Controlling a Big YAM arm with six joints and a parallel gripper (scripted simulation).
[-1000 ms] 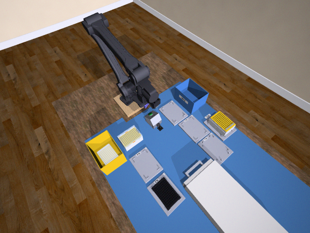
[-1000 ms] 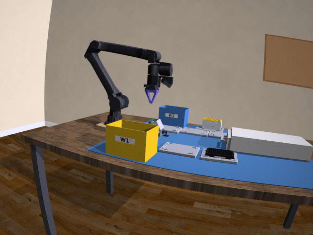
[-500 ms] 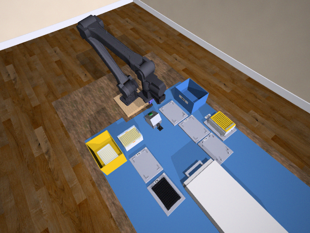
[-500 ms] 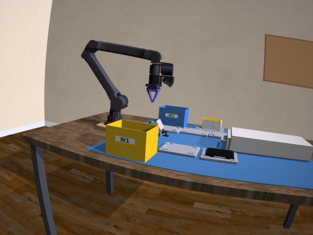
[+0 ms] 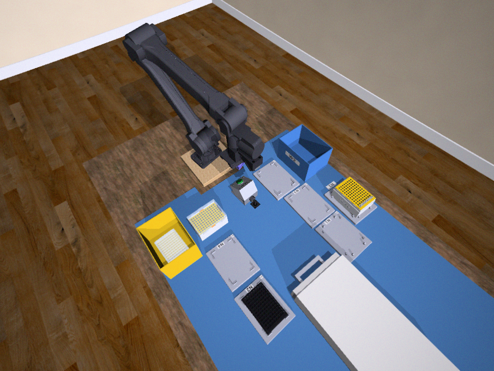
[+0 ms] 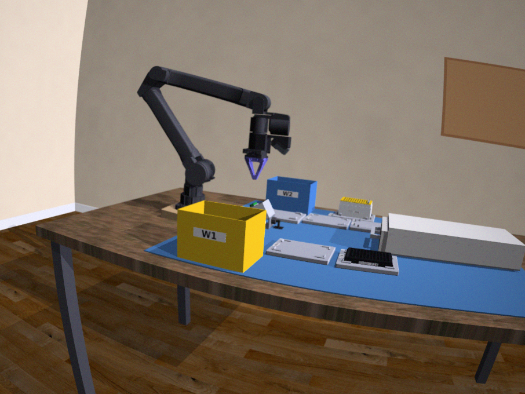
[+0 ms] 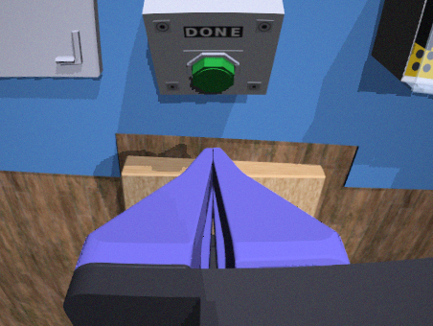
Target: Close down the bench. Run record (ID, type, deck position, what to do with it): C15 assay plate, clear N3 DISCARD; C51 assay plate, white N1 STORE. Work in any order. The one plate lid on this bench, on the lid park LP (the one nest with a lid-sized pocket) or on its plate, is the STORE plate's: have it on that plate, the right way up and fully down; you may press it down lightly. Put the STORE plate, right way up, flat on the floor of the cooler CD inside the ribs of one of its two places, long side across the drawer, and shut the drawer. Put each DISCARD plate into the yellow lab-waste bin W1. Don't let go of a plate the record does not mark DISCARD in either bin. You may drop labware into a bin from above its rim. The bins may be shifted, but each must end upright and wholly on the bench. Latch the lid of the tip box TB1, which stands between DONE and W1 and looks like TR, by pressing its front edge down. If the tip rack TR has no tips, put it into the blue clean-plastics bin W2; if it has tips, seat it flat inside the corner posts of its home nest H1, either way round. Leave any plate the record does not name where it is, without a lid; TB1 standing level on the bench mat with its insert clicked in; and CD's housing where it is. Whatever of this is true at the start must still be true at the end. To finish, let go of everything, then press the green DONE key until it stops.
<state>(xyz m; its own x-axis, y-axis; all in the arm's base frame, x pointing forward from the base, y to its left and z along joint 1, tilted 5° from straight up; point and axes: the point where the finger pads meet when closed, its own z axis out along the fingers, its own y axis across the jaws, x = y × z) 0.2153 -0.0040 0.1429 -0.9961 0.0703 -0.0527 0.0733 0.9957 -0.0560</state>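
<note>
The green DONE key is 90 mm below my hand. Round my hand: N3 label (180 mm ahead, 150 mm to the left, 150 mm below); then tip box lid (20 mm ahead, 190 mm to the right, 100 mm below); then lid park nest LP (80 mm ahead, 140 mm to the left, 150 mm below).
</note>
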